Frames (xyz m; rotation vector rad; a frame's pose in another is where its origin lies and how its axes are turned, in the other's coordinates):
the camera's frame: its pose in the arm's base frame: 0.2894 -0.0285 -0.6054 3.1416 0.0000 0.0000
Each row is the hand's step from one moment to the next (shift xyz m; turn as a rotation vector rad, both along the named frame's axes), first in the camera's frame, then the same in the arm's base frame.
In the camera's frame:
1: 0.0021 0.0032 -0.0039 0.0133 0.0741 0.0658
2: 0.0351 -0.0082 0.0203 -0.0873 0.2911 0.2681
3: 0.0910 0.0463 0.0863 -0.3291 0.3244 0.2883
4: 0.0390 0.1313 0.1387 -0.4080 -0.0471 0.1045
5: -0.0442 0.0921 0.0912 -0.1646 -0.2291 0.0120
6: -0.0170 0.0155 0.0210 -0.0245 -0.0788 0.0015
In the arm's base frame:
1: 0.0021 -0.0032 0.0039 0.0133 -0.0741 -0.0658
2: 0.0351 0.0082 -0.0203 -0.0873 -0.2911 -0.2681
3: 0.0910 -0.0463 -0.0863 -0.3291 -0.3244 -0.2883
4: 0.0390 -0.1313 -0.1387 -0.4080 0.0471 -0.1045
5: -0.0442 -0.0921 -0.0912 -0.1646 0.2291 -0.0120
6: -0.0170 -0.0155 -0.0210 -0.0245 0.0788 -0.0015

